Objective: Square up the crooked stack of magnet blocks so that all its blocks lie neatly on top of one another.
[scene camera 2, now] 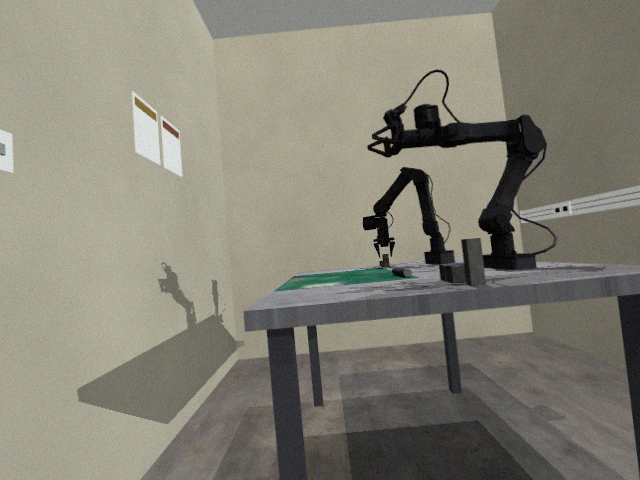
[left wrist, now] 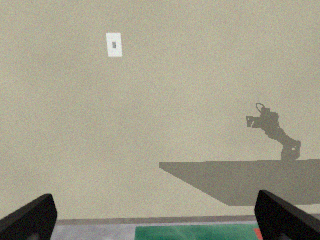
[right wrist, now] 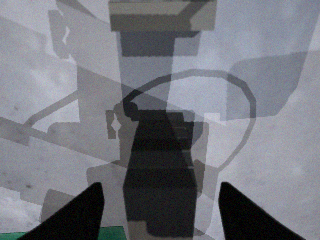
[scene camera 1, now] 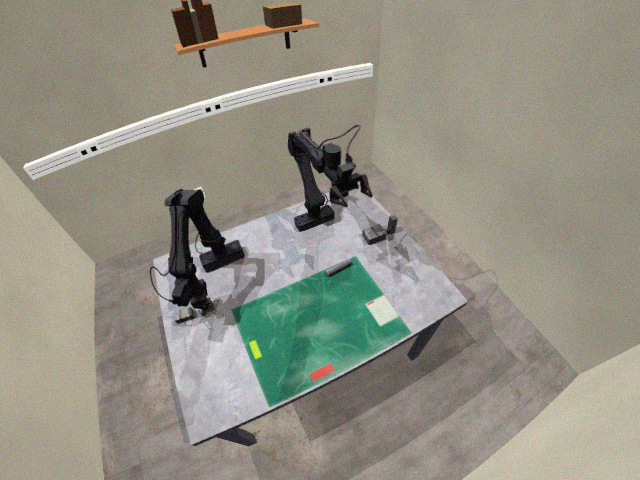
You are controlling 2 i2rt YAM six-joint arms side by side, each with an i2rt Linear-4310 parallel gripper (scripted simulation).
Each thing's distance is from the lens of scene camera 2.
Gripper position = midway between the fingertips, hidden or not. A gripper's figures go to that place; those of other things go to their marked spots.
left gripper (scene camera 2: pixel 369 142): 103 cm
green mat (scene camera 2: pixel 379 274): 115 cm
grey block (scene camera 2: pixel 472 249): 71 cm
The marked spots on the green mat and the grey block are 51 cm apart.
